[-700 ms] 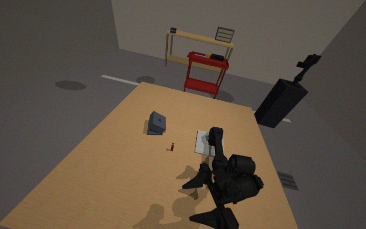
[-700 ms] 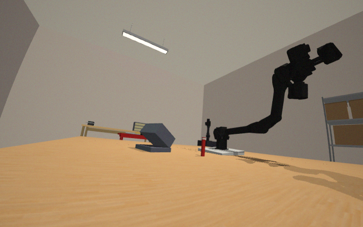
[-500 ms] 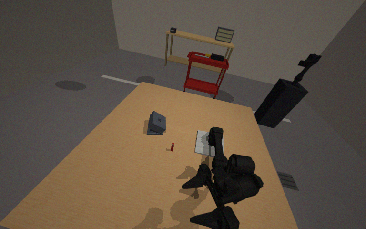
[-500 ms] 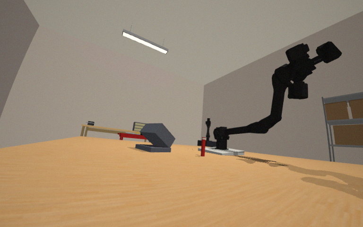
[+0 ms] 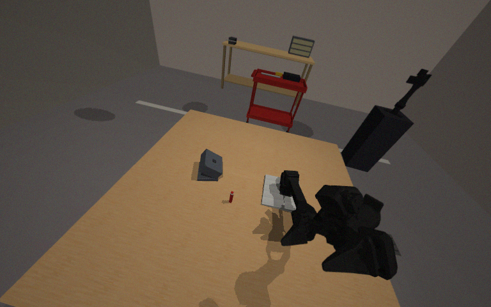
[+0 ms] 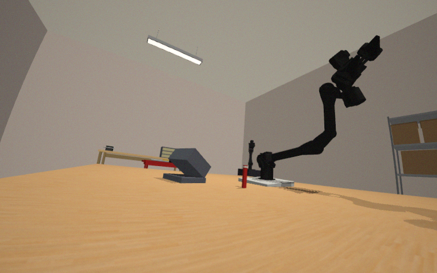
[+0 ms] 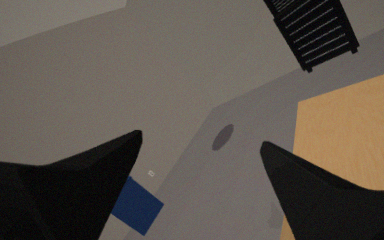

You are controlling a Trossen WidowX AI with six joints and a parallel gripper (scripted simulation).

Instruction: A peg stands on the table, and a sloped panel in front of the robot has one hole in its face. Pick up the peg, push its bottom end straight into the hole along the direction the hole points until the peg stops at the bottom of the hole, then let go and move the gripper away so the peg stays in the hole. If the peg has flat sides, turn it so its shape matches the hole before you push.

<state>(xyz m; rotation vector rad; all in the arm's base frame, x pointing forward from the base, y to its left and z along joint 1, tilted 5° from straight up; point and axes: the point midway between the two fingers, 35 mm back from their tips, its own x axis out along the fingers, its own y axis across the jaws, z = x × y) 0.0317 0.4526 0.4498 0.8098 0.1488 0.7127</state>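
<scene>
My gripper tip is now 40 cm above the red square peg, 34 cm to the left of it and 18 cm short of it. Round my gripper tip: sloped grey panel: 49 cm to the right, 38 cm below, 35 cm ahead; then flat grey base: 48 cm to the right, 45 cm below, 36 cm ahead.
</scene>
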